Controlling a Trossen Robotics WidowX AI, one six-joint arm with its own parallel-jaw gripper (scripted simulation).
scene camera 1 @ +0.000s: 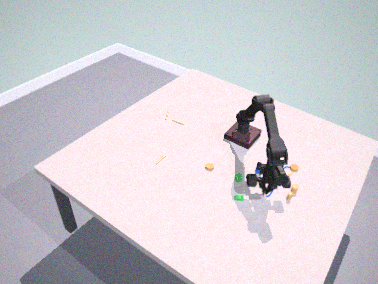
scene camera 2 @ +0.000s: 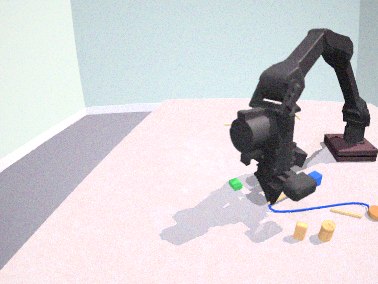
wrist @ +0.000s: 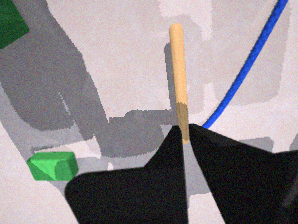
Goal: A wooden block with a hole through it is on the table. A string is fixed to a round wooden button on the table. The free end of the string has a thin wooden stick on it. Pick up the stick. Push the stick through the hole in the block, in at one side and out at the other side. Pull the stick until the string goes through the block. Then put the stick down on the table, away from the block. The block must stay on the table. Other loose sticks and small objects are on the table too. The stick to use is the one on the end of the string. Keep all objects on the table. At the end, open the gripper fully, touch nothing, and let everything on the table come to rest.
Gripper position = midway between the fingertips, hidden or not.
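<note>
My gripper [scene camera 2: 271,202] visible. Wrist view: gripper [wrist: 183,130] too.
</note>
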